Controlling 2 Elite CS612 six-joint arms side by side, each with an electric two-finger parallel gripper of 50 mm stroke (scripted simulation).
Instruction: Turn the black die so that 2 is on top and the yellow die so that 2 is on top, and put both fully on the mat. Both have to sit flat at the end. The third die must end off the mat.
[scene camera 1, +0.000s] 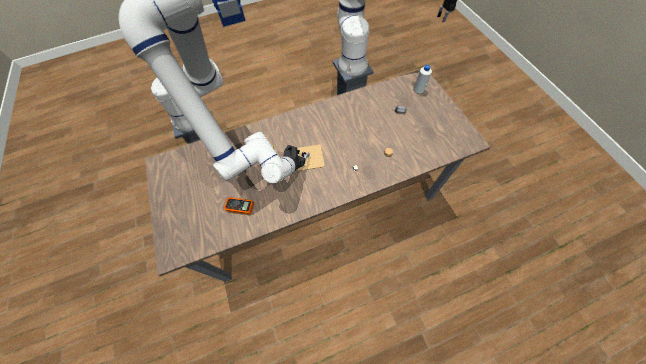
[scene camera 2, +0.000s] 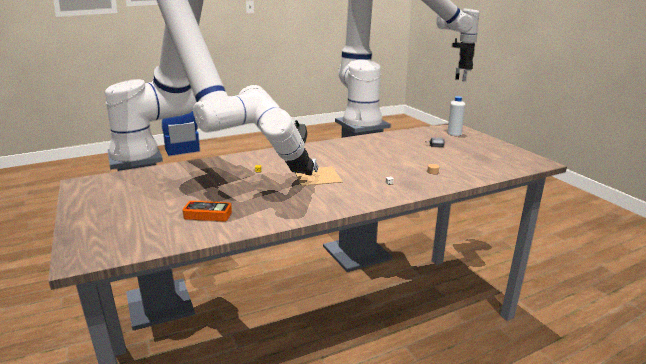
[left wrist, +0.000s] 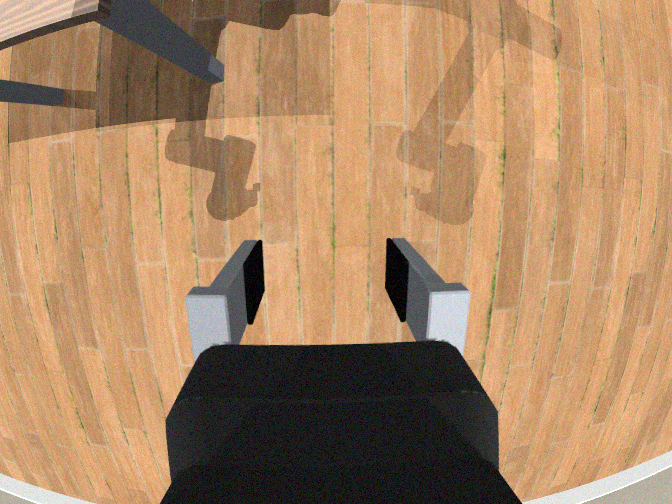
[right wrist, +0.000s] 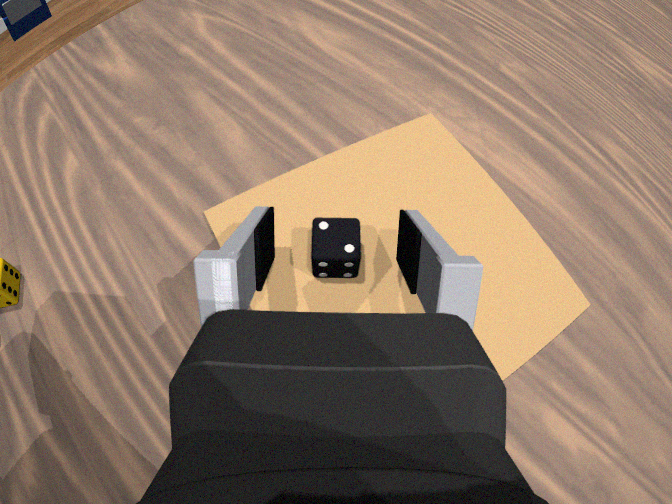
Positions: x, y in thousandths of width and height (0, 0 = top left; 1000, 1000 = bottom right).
In view: the left gripper (left wrist: 483, 525), the right gripper (right wrist: 501, 463), a tan mat (right wrist: 783, 592) and a black die (right wrist: 501, 481).
The left wrist view does not show the tan mat: it is out of frame. The left wrist view does not show the black die: it is out of frame.
